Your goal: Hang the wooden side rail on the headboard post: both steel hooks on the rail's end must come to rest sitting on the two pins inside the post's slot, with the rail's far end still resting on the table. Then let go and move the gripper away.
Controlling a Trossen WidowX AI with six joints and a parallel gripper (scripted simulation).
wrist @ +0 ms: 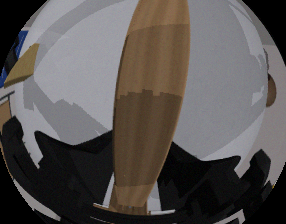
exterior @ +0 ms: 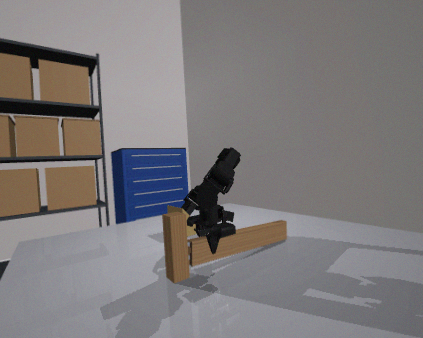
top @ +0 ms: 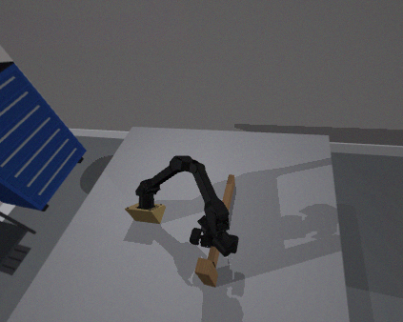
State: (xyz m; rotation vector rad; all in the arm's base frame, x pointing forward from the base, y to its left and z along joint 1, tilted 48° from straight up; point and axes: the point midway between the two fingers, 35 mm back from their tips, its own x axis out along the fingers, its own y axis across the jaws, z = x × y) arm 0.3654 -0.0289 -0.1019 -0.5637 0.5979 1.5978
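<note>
Now: the headboard post 110 mm to the right of my gripper tip and 40 mm above it.
</note>
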